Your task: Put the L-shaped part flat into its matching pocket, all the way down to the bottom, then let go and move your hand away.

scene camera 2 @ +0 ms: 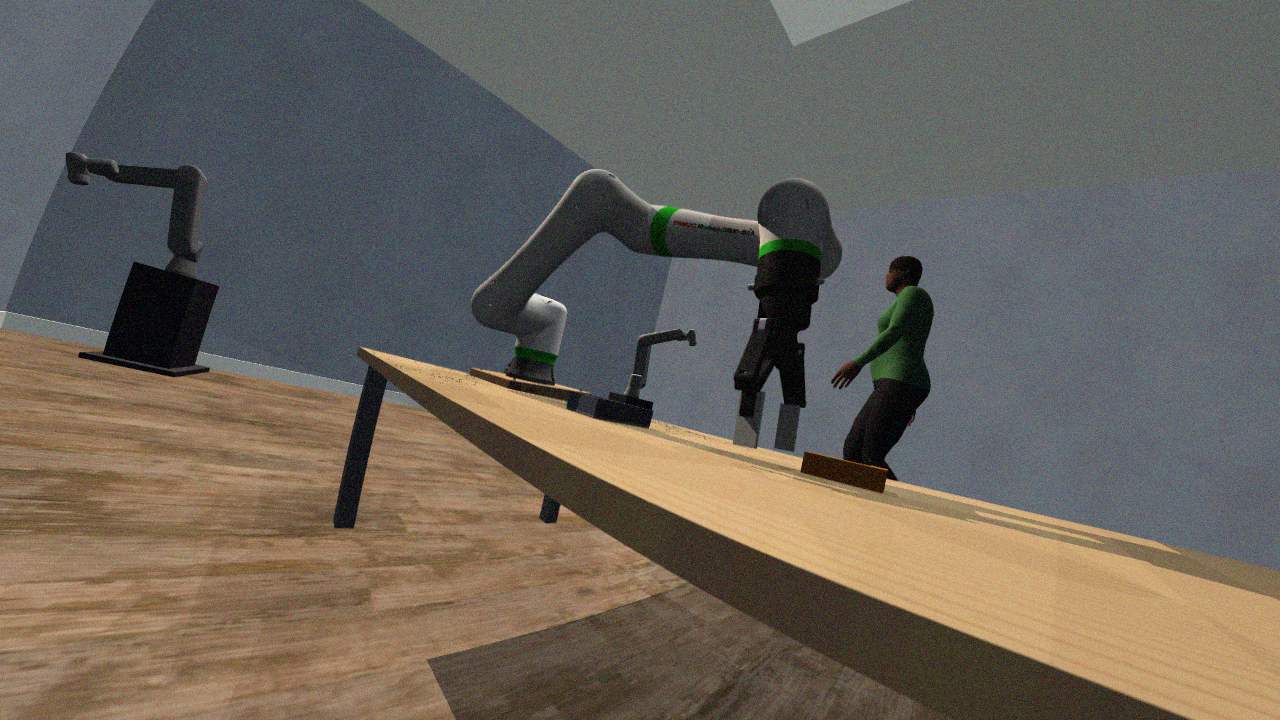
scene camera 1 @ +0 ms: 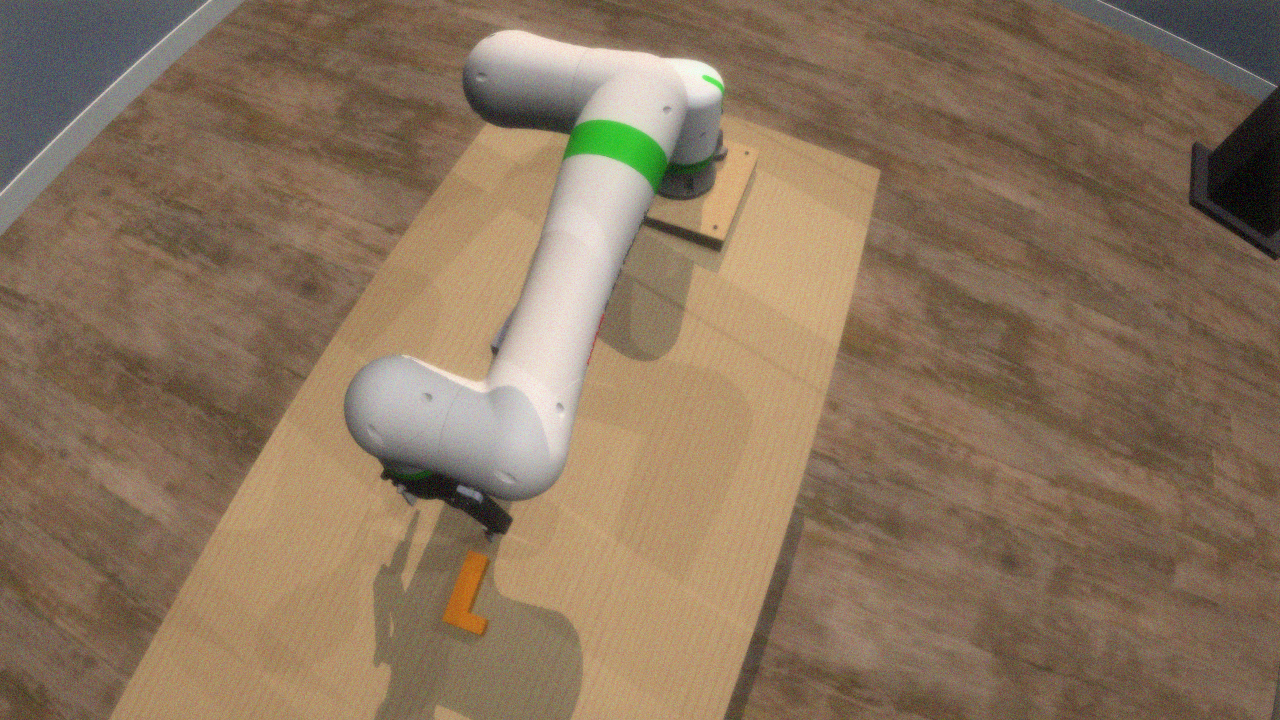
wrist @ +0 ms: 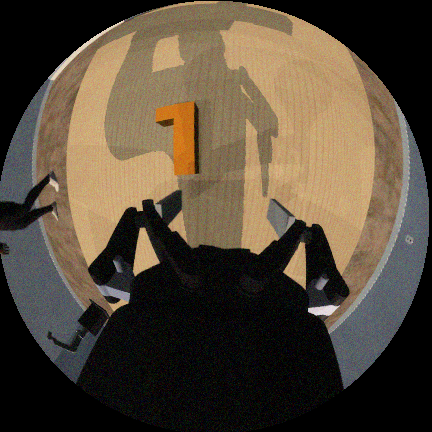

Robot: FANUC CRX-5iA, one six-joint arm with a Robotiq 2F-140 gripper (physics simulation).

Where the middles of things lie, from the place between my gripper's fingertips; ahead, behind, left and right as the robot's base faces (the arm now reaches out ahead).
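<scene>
The orange L-shaped part (scene camera 1: pixel 458 613) is where I begin: my hand is 100 mm to the right of it and 80 mm short of it, and 10 mm above it. As for the dark pocket block (scene camera 2: pixel 595 407), it is 70 mm to the right of my hand and 310 mm behind it.
</scene>
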